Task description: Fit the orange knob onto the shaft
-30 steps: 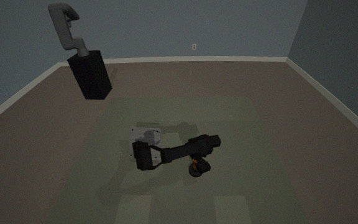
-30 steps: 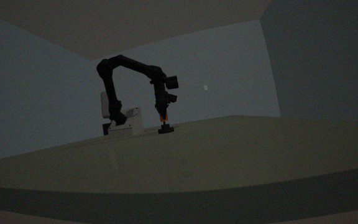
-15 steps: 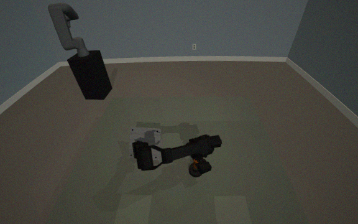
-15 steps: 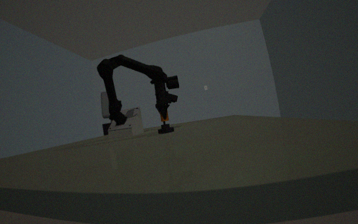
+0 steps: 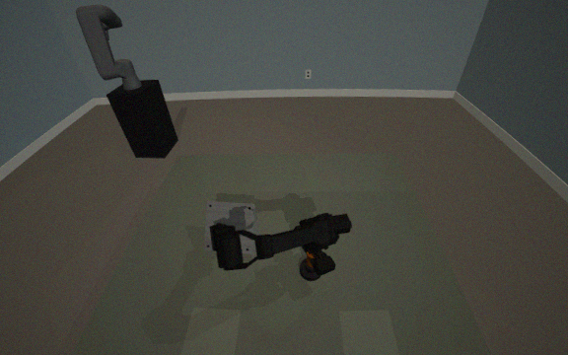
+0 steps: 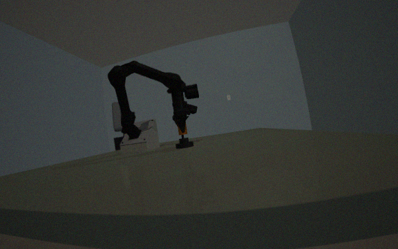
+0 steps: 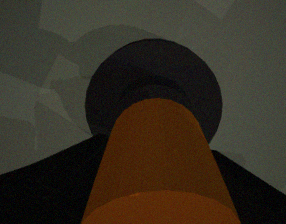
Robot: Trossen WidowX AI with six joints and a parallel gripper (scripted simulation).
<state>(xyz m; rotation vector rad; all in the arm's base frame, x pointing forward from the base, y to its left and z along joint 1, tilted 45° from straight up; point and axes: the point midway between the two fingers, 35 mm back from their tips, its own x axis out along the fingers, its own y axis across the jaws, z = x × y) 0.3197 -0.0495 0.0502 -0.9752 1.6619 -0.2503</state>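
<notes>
Now: gripper tip 2 cm below the orange knob. Round my gripper tip: dark pedestal (4 cm below).
</notes>
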